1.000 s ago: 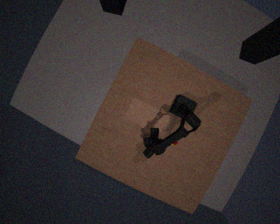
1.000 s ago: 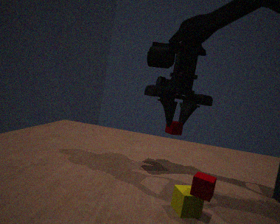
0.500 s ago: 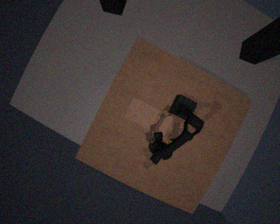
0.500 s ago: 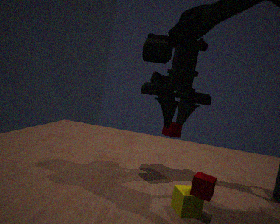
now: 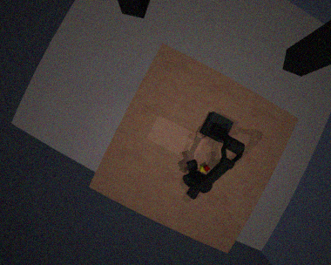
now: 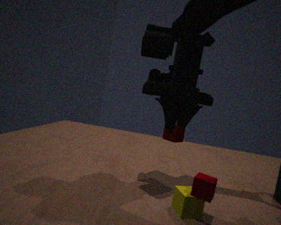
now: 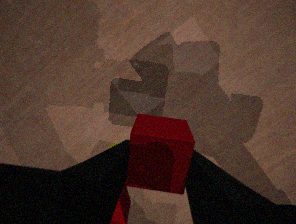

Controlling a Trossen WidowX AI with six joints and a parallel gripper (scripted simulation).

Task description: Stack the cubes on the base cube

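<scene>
Now: gripper tip 1 cm past the yellow base cube, 10 cm to the right of it and 10 cm above it.
</scene>
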